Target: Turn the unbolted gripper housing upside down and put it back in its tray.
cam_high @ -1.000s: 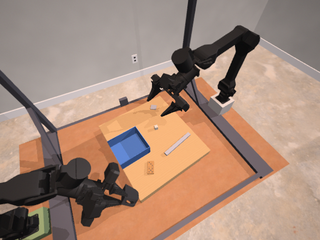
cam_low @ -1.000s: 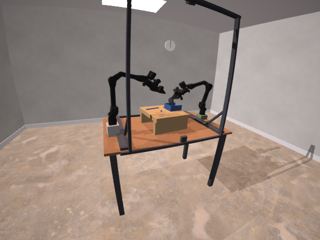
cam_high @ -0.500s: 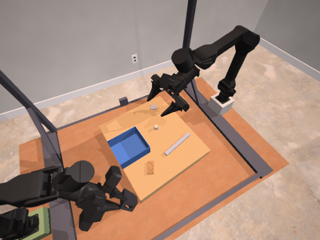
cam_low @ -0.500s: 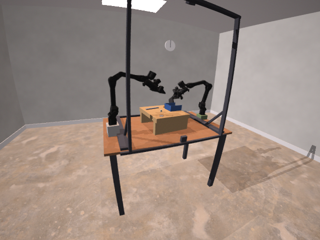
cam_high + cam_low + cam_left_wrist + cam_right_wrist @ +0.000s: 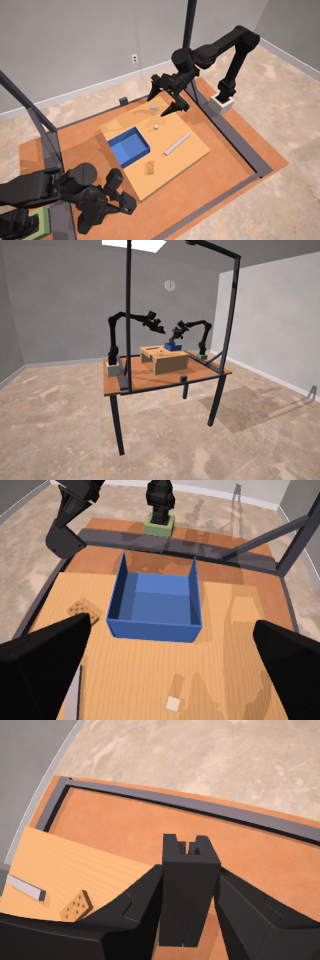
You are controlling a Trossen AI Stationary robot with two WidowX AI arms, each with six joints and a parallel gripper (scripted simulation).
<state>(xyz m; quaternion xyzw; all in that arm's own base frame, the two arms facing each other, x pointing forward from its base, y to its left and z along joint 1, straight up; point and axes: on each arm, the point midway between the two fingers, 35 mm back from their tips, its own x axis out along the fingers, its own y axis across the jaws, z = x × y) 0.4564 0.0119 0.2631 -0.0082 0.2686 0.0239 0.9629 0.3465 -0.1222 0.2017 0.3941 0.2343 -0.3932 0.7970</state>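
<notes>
My right gripper is now 50 mm above the gripper housing, 30 mm to the right of it and 10 mm short of it. The rest, counted from my right hand: wooden platform: 250 mm to the left, 170 mm behind, 160 mm below; then blue tray: 170 mm to the left, 170 mm behind, 80 mm below; then grey bar: 330 mm to the left, 90 mm below, 80 mm behind.
</notes>
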